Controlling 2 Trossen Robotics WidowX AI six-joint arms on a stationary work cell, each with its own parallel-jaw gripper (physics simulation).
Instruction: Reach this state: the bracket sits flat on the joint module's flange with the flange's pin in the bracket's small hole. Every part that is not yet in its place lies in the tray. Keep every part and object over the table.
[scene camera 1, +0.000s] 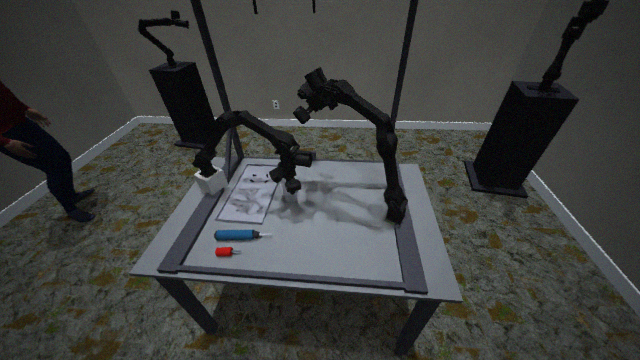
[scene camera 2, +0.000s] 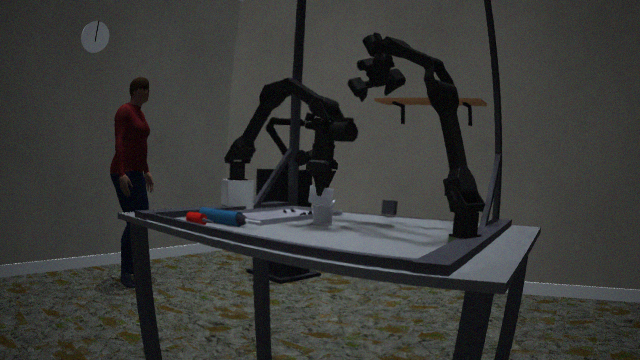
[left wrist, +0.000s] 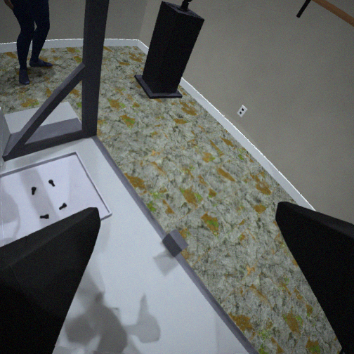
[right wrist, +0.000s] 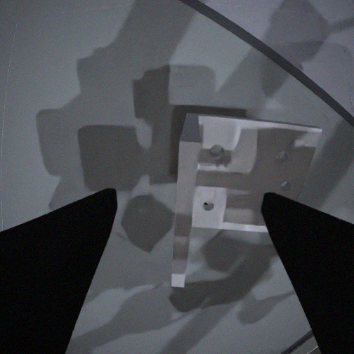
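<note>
The pale bracket rests on top of the white joint module, beside the tray. One bracket wall stands up; its holed plate extends right in the right wrist view. The pin and its fit in the small hole cannot be made out. My right gripper is open low over the bracket, with the upright wall between its spread fingers in the right wrist view. My left gripper is open and empty, high above the table. Several small black screws lie in the tray.
A blue-handled driver and a short red-handled driver lie in front of the tray. A grey block is at the table's back edge. A person stands beyond the table.
</note>
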